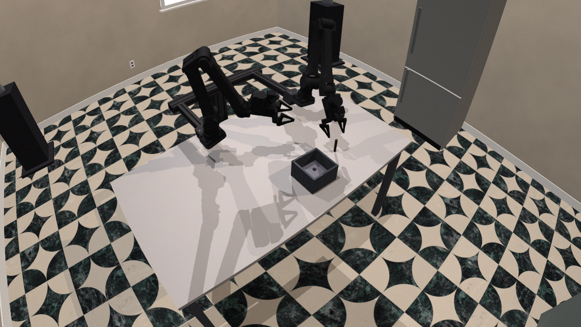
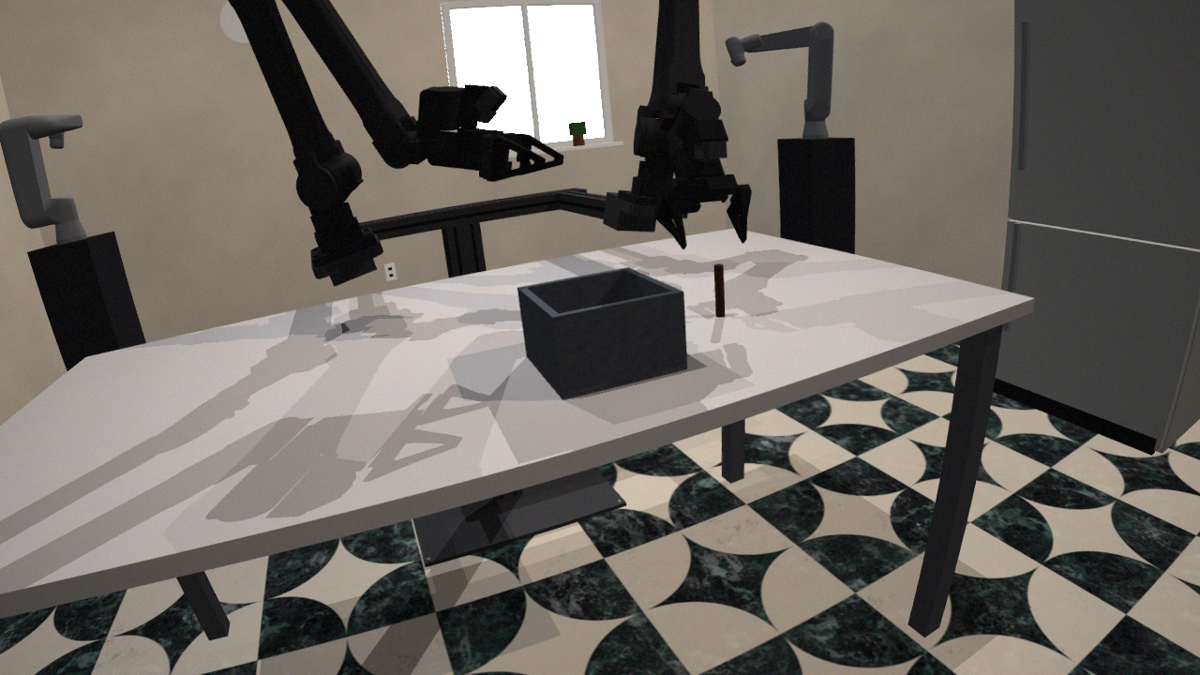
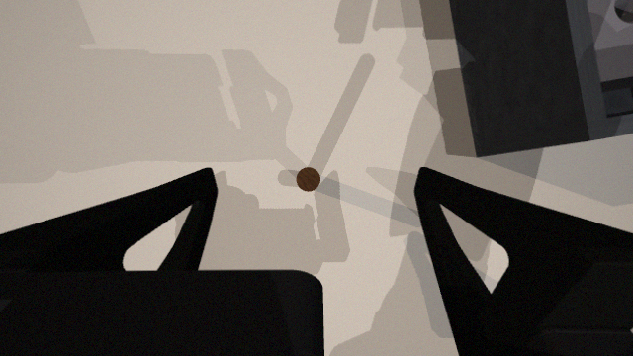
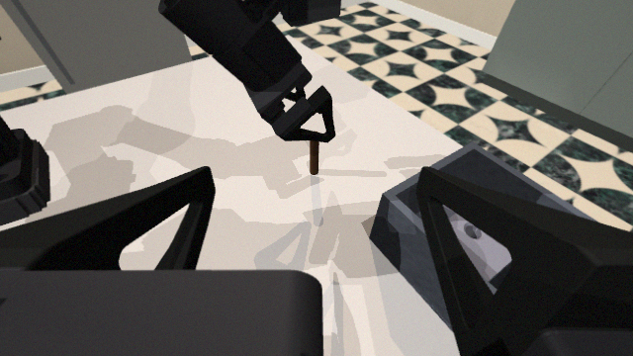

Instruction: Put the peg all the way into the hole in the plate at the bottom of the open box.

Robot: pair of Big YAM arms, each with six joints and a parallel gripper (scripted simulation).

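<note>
The brown peg lies 8 cm below my left hand and 1 cm ahead of it. Round my left hand: dark box 22 cm to the right, 9 cm below, 9 cm ahead; pale plate 22 cm to the right, 9 cm ahead, 7 cm below.
</note>
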